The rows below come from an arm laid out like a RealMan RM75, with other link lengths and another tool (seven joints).
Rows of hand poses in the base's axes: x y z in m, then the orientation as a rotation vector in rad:
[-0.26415, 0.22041, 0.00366, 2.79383, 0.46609, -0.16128]
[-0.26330, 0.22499, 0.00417, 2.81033, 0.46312, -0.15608]
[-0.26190, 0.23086, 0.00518, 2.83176, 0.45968, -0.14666]
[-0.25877, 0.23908, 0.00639, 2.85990, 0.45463, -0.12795]
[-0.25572, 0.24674, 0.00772, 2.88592, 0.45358, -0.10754]
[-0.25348, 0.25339, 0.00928, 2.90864, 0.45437, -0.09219]
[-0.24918, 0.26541, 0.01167, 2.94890, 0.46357, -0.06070]
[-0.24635, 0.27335, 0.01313, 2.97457, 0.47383, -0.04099]
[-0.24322, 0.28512, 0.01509, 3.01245, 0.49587, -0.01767]
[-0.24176, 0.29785, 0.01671, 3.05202, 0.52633, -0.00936]
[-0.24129, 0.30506, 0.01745, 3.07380, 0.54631, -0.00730]
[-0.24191, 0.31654, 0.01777, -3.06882, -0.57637, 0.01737]
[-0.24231, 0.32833, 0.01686, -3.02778, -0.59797, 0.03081]
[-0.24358, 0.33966, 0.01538, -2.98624, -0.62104, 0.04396]
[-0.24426, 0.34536, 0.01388, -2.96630, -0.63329, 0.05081]
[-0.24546, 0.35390, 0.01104, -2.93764, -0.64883, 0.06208]
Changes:
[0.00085, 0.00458, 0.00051, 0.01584, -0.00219, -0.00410]
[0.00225, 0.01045, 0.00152, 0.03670, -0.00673, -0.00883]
[0.00538, 0.01867, 0.00273, 0.06450, -0.01689, -0.01467]
[0.00843, 0.02633, 0.00406, 0.09118, -0.02768, -0.01731]
[0.01067, 0.03298, 0.00562, 0.11467, -0.03506, -0.01876]
[0.01497, 0.04500, 0.00801, 0.15817, -0.04958, -0.01587]
[0.01780, 0.05294, 0.00947, 0.18677, -0.05775, -0.01133]
[0.02093, 0.06471, 0.01143, 0.22980, -0.06482, -0.00105]
[0.02239, 0.07744, 0.01305, 0.27460, -0.06072, 0.01241]
[0.02286, 0.08465, 0.01379, 0.29967, -0.05641, 0.02137]
[0.02224, 0.09613, 0.01411, 0.33729, -0.04072, 0.03757]
[0.02184, 0.10792, 0.01320, 0.37193, -0.02320, 0.05273]
[0.02057, 0.11925, 0.01172, 0.40643, -0.00542, 0.06932]
[0.01989, 0.12495, 0.01022, 0.42256, 0.00363, 0.07816]
[0.01869, 0.13349, 0.00738, 0.44575, 0.01753, 0.08956]

